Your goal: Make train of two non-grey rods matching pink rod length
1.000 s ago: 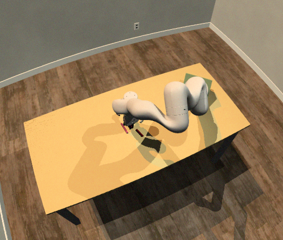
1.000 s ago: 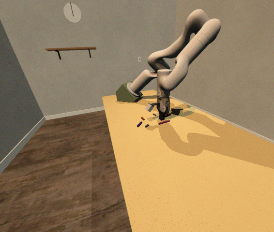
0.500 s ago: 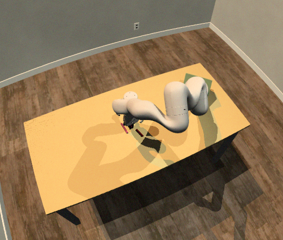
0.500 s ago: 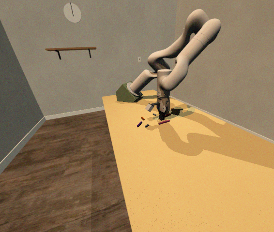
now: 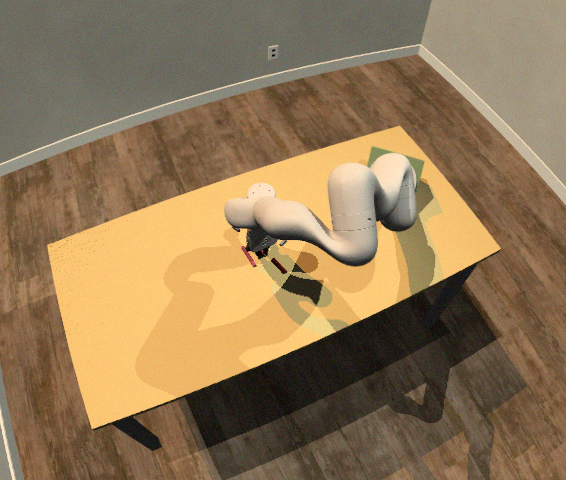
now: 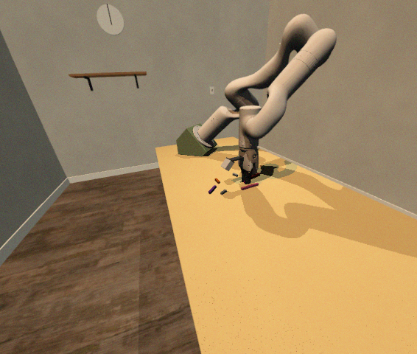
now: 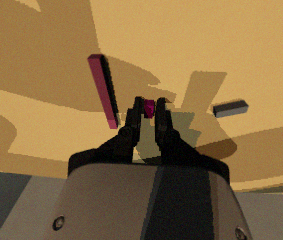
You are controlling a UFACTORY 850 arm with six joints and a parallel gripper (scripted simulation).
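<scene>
My gripper is now 20 mm above the magenta rod. Also, from my hand: orange rod 130 mm to the right, 30 mm behind, 20 mm below; pink rod 50 mm ahead, 20 mm below; red rod 60 mm to the left, 50 mm behind, 20 mm below.
</scene>
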